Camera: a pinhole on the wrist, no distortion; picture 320 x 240 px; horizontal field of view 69.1 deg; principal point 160.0 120.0 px. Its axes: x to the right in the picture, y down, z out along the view. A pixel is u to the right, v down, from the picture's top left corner.
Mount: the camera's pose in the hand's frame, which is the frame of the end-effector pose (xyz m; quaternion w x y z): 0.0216 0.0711 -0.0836 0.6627 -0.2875 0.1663 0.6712
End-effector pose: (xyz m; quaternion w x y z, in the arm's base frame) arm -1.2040 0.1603 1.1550 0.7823 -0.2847 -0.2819 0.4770
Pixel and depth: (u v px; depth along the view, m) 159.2 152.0 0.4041
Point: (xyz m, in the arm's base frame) -1.5838 0.2278 1.0679
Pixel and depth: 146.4 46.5 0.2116
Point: -1.3682 0.2991 1.0930
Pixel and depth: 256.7 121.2 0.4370
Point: -1.6065 0.3289 0.9043
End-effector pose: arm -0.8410 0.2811 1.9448 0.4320 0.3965 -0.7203 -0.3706
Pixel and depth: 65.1 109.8 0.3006
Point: -1.0820 0.4070 1.9949
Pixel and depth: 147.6 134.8 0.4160
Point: -1.1228 0.5197 2.0981
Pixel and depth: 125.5 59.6 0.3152
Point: -1.1000 0.3716 2.0905
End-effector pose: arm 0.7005 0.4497 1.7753 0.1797 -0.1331 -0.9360 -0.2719
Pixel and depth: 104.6 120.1 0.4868
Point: 0.7564 0.8669 1.5866
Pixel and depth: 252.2 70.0 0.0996
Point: 0.7393 0.5732 1.8833
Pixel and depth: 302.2 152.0 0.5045
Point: 0.9901 0.9975 1.9241
